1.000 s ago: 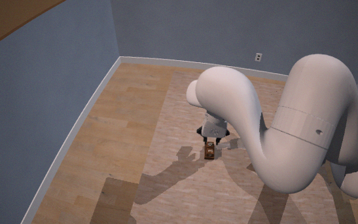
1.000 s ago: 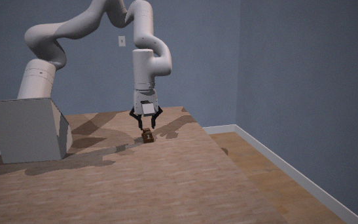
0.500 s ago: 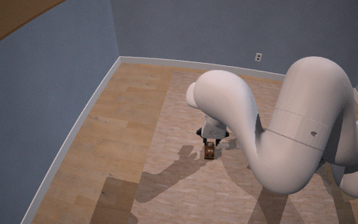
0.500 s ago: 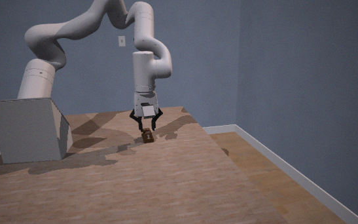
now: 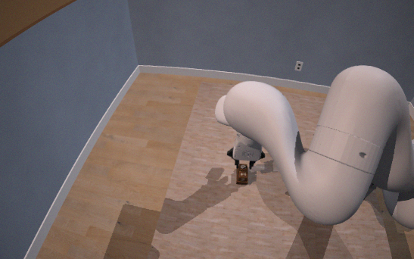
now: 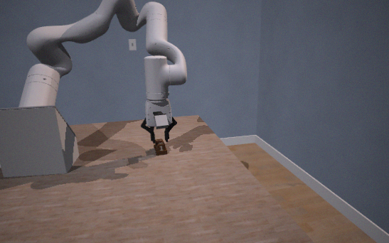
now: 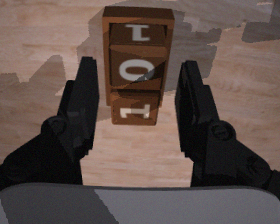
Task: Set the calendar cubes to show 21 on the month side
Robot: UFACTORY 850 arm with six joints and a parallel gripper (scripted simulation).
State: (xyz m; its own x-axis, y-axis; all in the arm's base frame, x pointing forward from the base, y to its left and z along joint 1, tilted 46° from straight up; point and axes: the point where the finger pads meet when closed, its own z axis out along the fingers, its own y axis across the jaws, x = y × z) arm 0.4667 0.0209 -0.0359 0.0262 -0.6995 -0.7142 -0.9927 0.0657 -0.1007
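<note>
The brown wooden date cube is 40 mm below my hand. Round my hand: brown tray: 20 mm to the left, 60 mm below.
</note>
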